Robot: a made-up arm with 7 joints.
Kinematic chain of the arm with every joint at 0, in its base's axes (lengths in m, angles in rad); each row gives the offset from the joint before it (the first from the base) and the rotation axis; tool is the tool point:
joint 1: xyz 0 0 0 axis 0 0.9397 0.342
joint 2: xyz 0 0 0 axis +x
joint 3: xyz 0 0 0 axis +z
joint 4: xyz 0.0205 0 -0.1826 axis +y
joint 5: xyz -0.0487 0 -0.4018 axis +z
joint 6: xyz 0 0 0 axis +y
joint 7: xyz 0 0 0 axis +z
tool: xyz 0 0 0
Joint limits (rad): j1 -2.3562..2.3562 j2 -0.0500..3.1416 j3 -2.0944..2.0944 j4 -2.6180..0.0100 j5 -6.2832..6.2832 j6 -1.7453..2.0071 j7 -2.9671..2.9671
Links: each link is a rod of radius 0.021 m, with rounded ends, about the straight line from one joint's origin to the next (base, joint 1, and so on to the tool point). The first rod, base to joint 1, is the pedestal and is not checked.
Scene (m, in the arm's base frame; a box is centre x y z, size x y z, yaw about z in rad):
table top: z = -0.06
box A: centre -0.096 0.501 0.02 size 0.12 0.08 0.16 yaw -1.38
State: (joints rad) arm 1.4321 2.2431 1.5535 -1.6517 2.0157 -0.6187 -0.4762
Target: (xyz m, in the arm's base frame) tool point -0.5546 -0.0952 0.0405
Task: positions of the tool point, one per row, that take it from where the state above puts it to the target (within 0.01 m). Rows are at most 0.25 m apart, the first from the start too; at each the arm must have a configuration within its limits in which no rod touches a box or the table.
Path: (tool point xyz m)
1: 0.4275 0.2306 0.0855
2: 0.3076 0.3986 0.1084
3: 0.1271 0.4954 0.1548
4: -0.0736 0.4963 0.2277
5: -0.2488 0.3969 0.3153
6: -0.3609 0.2146 0.3934
7: -0.3909 -0.0158 0.4322
8: -0.4364 -0.0111 0.3822
9: -0.4823 -0.0150 0.3164
10: -0.5218 -0.0298 0.2354
11: -0.5481 -0.0567 0.1418
12: -0.5546 -0.0952 0.0405

